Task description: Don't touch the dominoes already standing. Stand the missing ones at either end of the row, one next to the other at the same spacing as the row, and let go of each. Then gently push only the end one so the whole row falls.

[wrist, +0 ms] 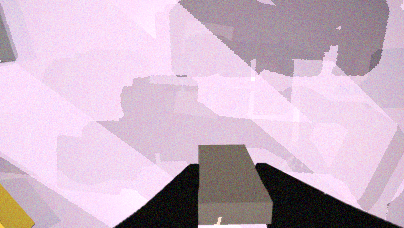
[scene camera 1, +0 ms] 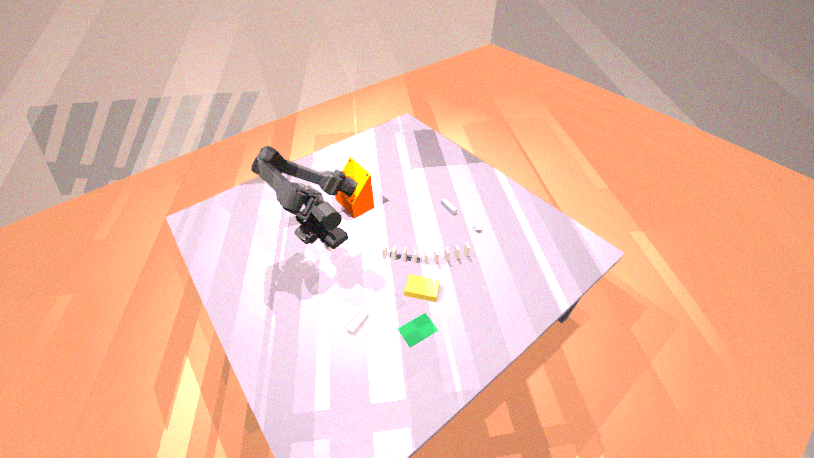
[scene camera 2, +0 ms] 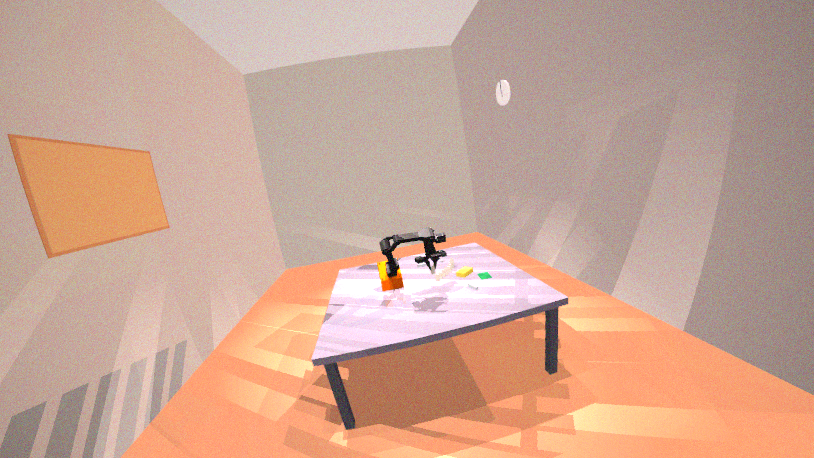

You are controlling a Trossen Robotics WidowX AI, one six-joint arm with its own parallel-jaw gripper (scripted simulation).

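Observation:
Holding a domino point(wrist: 228, 182), the gripper point(scene camera 1: 326, 244) is visible from the wrist as well, where the gripper point(wrist: 226, 172) appears again. The scene also has a yellow block point(scene camera 1: 418, 287) and a flat green card point(scene camera 1: 418, 329). In the wrist view the card is out of frame.

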